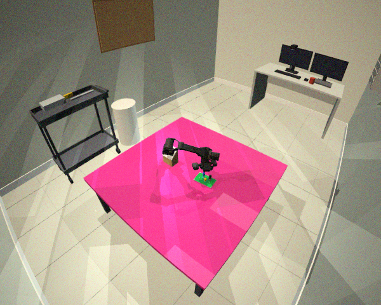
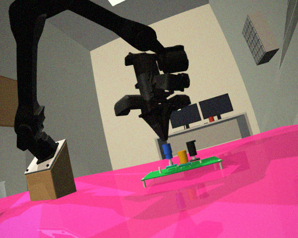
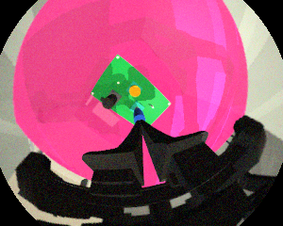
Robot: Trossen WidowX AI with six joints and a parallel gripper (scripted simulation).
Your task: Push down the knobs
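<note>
Now: gripper tip 30 mm above the blue knob. From my gripper tip the other things lie so: black knob (50 mm ahead, 10 mm to the left, 30 mm below).
</note>
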